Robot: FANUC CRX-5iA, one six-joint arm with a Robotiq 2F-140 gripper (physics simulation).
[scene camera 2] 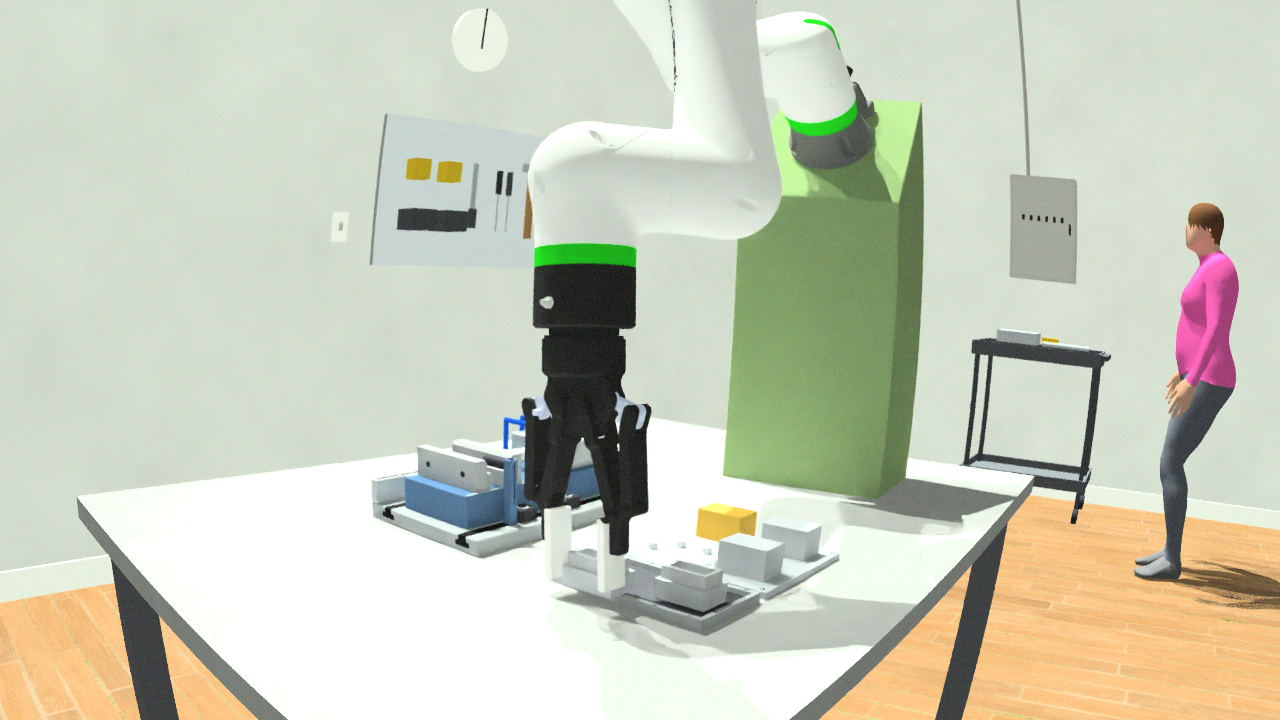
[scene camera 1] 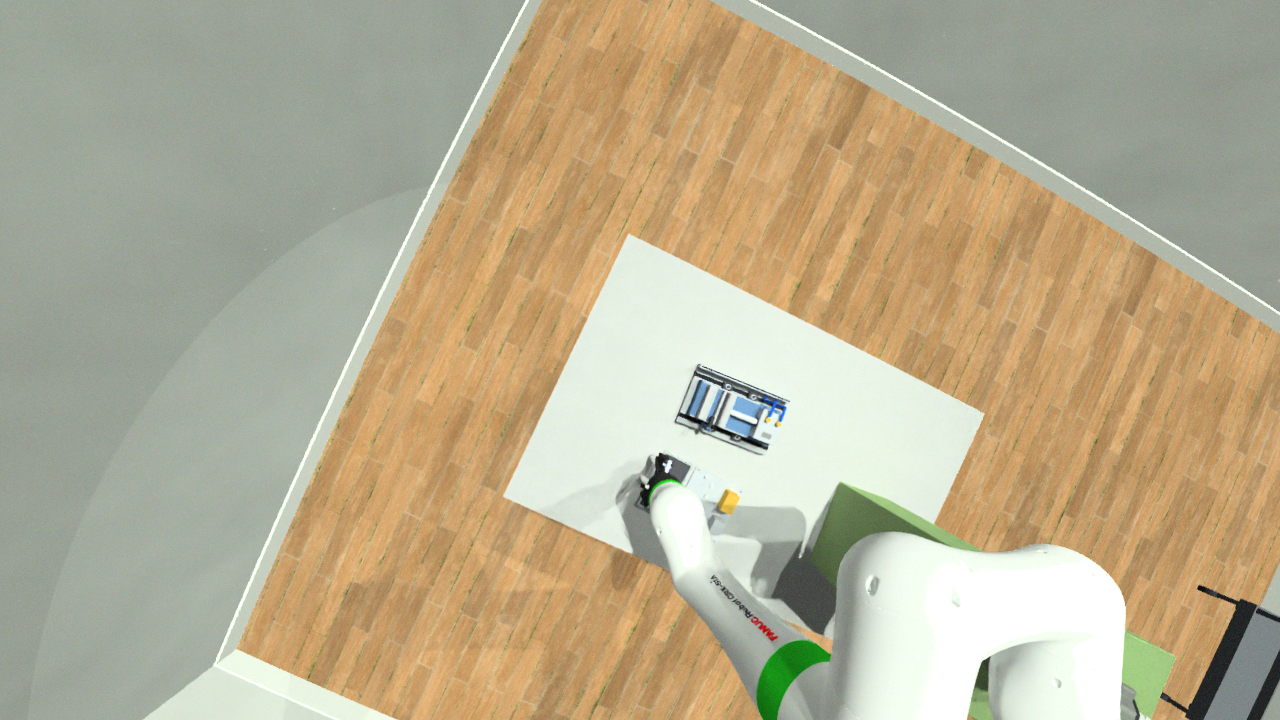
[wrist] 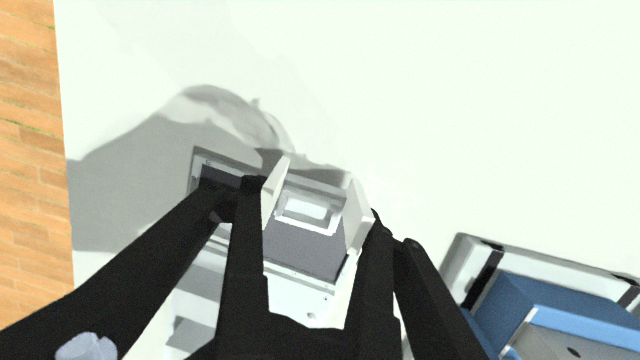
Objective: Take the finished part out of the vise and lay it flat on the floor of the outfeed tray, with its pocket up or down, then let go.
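Frame: origin at the arm's base, x ahead, y left, z up, level; centimetres.
Where they show: gripper, fingertip midpoint: [scene camera 2: 584, 582] [scene camera 1: 649, 468] [wrist: 316, 182]; arm's base, origin of the base link: [scene camera 2: 832, 141].
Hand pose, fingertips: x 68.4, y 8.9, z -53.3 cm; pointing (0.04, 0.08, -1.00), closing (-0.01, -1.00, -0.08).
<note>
Each offset is from my fingertips to the top centre of the thing.
My gripper [scene camera 2: 583, 553] [wrist: 316, 182] is shut on a light grey part whose white fingers stand at its two sides. The part {dx -2.1, dy +0.0, dz +2.5 cm} [scene camera 2: 582, 561] [wrist: 306, 207] is low in the outfeed tray [scene camera 1: 677, 471] [scene camera 2: 735, 609] [wrist: 302, 247], near one rim, with its pocket facing up. It looks about level; its underside is hidden. A second pocketed grey part {dx -6.7, dy +7.6, dz +1.9 cm} [scene camera 2: 691, 586] sits in the tray beside it in scene camera 2. The vise {dx -15.5, dy -26.7, dz +7.7 cm} [scene camera 1: 729, 409] [scene camera 2: 452, 502] [wrist: 550, 295], blue with grey jaws, stands on its own base plate apart from the gripper.
A light plate with round pegs adjoins the tray and carries grey blocks {dx -17.2, dy +8.1, dz +2.1 cm} [scene camera 2: 750, 557] {dx -26.2, dy +8.3, dz +2.1 cm} [scene camera 2: 791, 539]; a yellow block {dx -26.6, dy -0.7, dz +2.1 cm} [scene camera 1: 729, 501] [scene camera 2: 726, 520] is beside them. A tall green pedestal [scene camera 1: 836, 528] [scene camera 2: 810, 349] stands behind. A cart [scene camera 2: 1038, 351] and a person [scene camera 2: 1208, 322] are beyond the table.
</note>
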